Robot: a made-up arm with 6 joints. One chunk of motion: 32 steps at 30 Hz.
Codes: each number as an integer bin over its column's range. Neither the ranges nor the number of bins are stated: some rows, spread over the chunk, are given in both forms.
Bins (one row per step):
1: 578 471 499 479 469 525
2: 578 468 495 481 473 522
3: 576 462 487 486 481 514
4: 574 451 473 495 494 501
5: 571 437 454 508 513 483
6: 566 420 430 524 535 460
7: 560 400 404 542 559 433
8: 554 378 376 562 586 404
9: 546 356 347 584 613 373
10: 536 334 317 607 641 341
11: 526 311 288 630 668 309
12: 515 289 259 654 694 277
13: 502 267 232 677 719 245
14: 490 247 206 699 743 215
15: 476 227 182 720 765 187
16: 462 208 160 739 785 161
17: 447 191 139 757 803 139
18: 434 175 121 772 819 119
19: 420 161 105 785 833 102
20: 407 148 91 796 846 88
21: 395 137 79 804 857 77
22: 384 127 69 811 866 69
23: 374 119 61 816 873 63
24: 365 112 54 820 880 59
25: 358 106 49 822 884 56
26: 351 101 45 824 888 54
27: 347 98 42 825 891 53
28: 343 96 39 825 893 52
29: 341 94 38 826 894 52
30: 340 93 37 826 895 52
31: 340 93 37 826 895 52
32: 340 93 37 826 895 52
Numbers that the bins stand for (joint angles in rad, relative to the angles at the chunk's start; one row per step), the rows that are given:
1: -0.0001 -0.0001 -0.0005 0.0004 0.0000 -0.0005
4: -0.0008 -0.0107 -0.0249 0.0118 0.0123 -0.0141
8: -0.0046 -0.0495 -0.1162 0.0594 0.0574 -0.0695
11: -0.0100 -0.0850 -0.1990 0.1077 0.0976 -0.1237
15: -0.0195 -0.1296 -0.2987 0.1717 0.1452 -0.1933
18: -0.0275 -0.1572 -0.3561 0.2087 0.1717 -0.2321
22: -0.0370 -0.1826 -0.4051 0.2364 0.1948 -0.2606
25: -0.0419 -0.1938 -0.4239 0.2442 0.2036 -0.2680
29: -0.0451 -0.2001 -0.4342 0.2470 0.2085 -0.2703
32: -0.0453 -0.2007 -0.4352 0.2470 0.2090 -0.2703
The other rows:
2: -0.0001 -0.0017 -0.0042 0.0019 0.0020 -0.0022
3: -0.0005 -0.0049 -0.0118 0.0054 0.0059 -0.0067
5: -0.0014 -0.0182 -0.0428 0.0210 0.0216 -0.0244
6: -0.0024 -0.0272 -0.0654 0.0324 0.0324 -0.0375
7: -0.0035 -0.0378 -0.0899 0.0452 0.0442 -0.0529
9: -0.0062 -0.0611 -0.1435 0.0751 0.0707 -0.0872
10: -0.0081 -0.0728 -0.1717 0.0914 0.0844 -0.1054
12: -0.0121 -0.0967 -0.2263 0.1248 0.1104 -0.1420
13: -0.0145 -0.1083 -0.2517 0.1412 0.1227 -0.1602
14: -0.0168 -0.1190 -0.2762 0.1568 0.1344 -0.1773
16: -0.0221 -0.1396 -0.3194 0.1852 0.1550 -0.2081
17: -0.0250 -0.1487 -0.3392 0.1980 0.1639 -0.2207
19: -0.0301 -0.1646 -0.3712 0.2179 0.1786 -0.2418
20: -0.0326 -0.1715 -0.3844 0.2257 0.1850 -0.2498
21: -0.0349 -0.1773 -0.3957 0.2314 0.1904 -0.2561
23: -0.0389 -0.1869 -0.4126 0.2399 0.1982 -0.2641
24: -0.0406 -0.1906 -0.4192 0.2428 0.2016 -0.2663
26: -0.0432 -0.1964 -0.4277 0.2456 0.2056 -0.2692
27: -0.0440 -0.1980 -0.4305 0.2463 0.2070 -0.2698
28: -0.0448 -0.1991 -0.4333 0.2463 0.2080 -0.2703
30: -0.0453 -0.2007 -0.4352 0.2470 0.2090 -0.2703
31: -0.0453 -0.2007 -0.4352 0.2470 0.2090 -0.2703

